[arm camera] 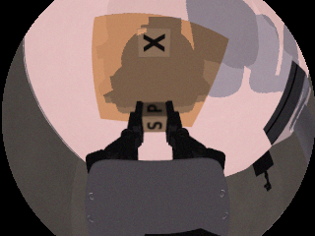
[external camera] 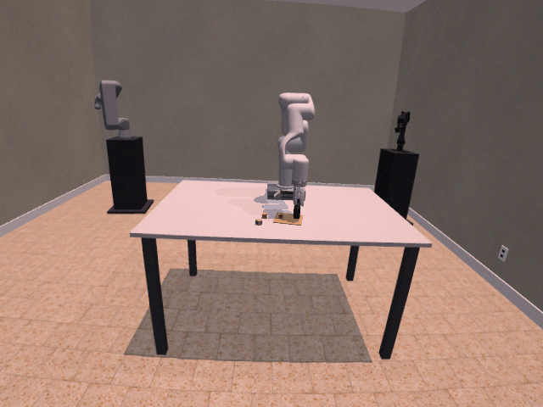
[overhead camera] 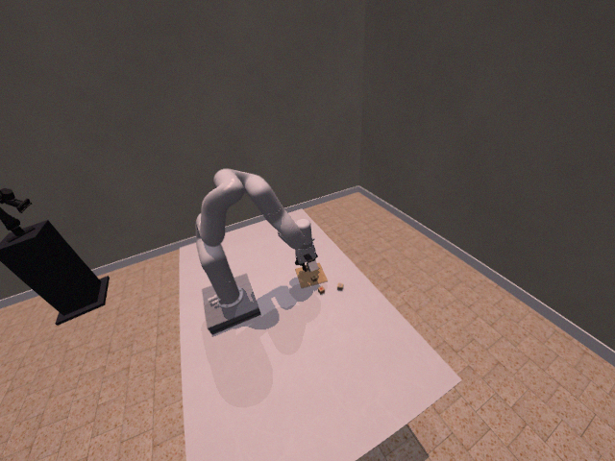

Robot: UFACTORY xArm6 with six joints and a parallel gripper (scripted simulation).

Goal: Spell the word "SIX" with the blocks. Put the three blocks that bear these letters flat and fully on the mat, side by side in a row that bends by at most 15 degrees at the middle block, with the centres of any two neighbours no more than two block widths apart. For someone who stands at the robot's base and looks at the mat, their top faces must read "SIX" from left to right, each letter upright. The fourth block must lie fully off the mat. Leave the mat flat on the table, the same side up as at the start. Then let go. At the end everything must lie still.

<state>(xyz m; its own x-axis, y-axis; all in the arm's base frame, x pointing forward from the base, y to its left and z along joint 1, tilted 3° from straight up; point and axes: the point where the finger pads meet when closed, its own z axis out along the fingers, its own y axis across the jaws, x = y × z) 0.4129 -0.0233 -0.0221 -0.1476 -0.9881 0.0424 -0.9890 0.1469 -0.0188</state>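
Now: the tan mat 4 cm to the right of my hand and 3 cm below it.
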